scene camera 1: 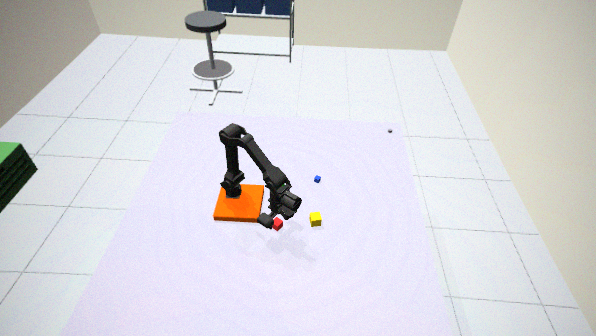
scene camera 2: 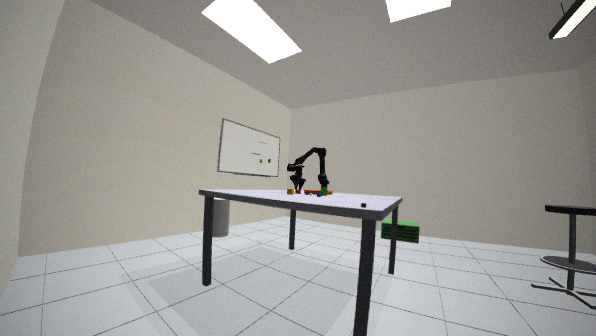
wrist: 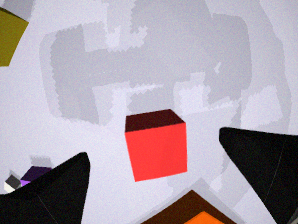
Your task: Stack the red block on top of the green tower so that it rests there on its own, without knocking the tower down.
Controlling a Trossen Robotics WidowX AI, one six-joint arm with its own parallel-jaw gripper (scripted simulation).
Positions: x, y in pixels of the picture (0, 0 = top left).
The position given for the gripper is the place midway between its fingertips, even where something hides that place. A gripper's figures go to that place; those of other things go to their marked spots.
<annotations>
The gripper (wrist: 156, 147) is 10 cm from the lens. A red block (wrist: 156, 141): 9 cm from the lens.
</annotations>
